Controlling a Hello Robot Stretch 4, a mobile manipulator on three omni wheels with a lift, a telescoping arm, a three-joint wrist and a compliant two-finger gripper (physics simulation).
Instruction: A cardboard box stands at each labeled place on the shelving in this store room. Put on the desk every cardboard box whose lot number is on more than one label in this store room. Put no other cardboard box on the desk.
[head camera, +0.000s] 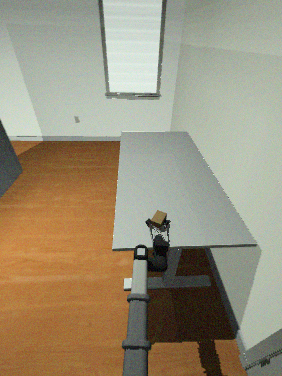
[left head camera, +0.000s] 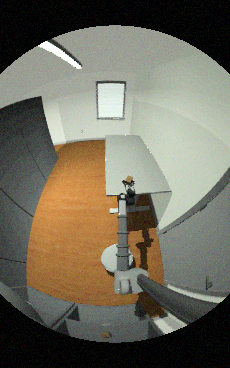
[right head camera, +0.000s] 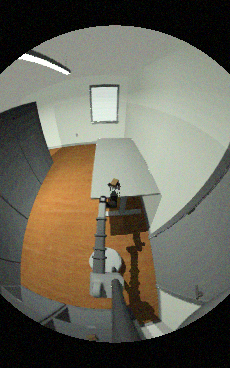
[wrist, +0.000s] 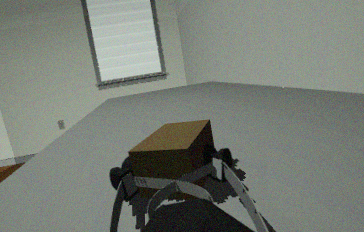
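Where they show: gripper, between the fingertips: (head camera: 156, 219) (left head camera: 127, 180) (right head camera: 112, 182) (wrist: 169, 163); robot's base, origin of its link: (left head camera: 116, 257) (right head camera: 105, 260).
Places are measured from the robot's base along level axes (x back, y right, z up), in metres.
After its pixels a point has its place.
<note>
A brown cardboard box (head camera: 159, 216) {x -0.813, y 0.098, z 0.744 m} (left head camera: 129, 179) {x -0.796, y 0.103, z 0.744 m} (right head camera: 115, 182) {x -0.794, y 0.112, z 0.741 m} (wrist: 172, 137) {x -0.797, y 0.093, z 0.744 m} is between the two fingertips of my gripper (head camera: 158, 222) {x -0.820, y 0.085, z 0.707 m} (left head camera: 128, 183) {x -0.820, y 0.085, z 0.707 m} (right head camera: 114, 185) {x -0.820, y 0.085, z 0.707 m} (wrist: 169, 163) {x -0.820, y 0.085, z 0.707 m}, which is shut on it. The box is slightly turned, over the near end of the grey desk (head camera: 150, 170) {x -1.357, y 0.048, z 0.693 m} (left head camera: 125, 155) {x -1.325, y 0.098, z 0.693 m} (right head camera: 117, 160) {x -1.270, y 0.144, z 0.692 m} (wrist: 280, 130) {x -0.900, y 0.267, z 0.692 m}. It is low, with the gripper's shadow close beside it on the desk top; whether its underside touches the desk is hidden. No lot number is legible on it.
A dark cabinet (head camera: 7, 167) {x -2.049, y -1.760, z 0.193 m} (left head camera: 25, 160) (right head camera: 22, 150) {x -1.409, y -1.720, z 0.959 m} stands left across the wooden floor (head camera: 60, 225) {x -1.337, y -0.860, z -0.028 m}. A wall runs along the desk's right side. A small brown item (left head camera: 106, 334) (right head camera: 92, 338) lies in grey shelving at the bottom. A round white disc (left head camera: 111, 258) {x 0.002, y -0.066, z 0.188 m} (right head camera: 114, 258) {x -0.046, y 0.118, z 0.187 m} is beneath my arm.
</note>
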